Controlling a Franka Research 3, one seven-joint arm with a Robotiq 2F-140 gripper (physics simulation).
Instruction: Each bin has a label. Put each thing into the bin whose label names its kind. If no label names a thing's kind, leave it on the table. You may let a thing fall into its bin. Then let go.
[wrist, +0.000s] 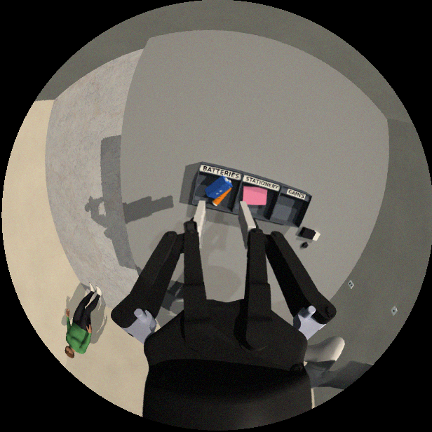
Note:
I see my gripper (222, 209) and a dark grey three-part bin tray (285, 204).

